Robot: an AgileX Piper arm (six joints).
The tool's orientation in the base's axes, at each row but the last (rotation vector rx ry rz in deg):
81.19 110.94 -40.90
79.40 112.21 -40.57
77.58 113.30 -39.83
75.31 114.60 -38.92
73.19 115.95 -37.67
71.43 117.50 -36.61
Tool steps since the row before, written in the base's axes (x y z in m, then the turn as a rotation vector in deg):
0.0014 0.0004 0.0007 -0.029 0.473 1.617
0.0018 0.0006 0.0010 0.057 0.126 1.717
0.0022 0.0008 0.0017 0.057 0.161 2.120
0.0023 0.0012 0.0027 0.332 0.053 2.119
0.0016 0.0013 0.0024 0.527 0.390 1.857
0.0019 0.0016 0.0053 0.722 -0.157 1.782
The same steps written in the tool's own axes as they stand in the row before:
-0.0006 0.0014 -0.0005 -0.916 0.005 -1.414
-0.0008 0.0018 -0.0008 -1.225 -0.025 -1.211
-0.0014 0.0022 -0.0012 -1.506 -0.042 -1.501
-0.0020 0.0024 -0.0021 -1.650 0.174 -1.360
-0.0015 0.0018 -0.0021 -1.318 0.505 -1.373
-0.0036 0.0020 -0.0041 -1.649 0.451 -0.893

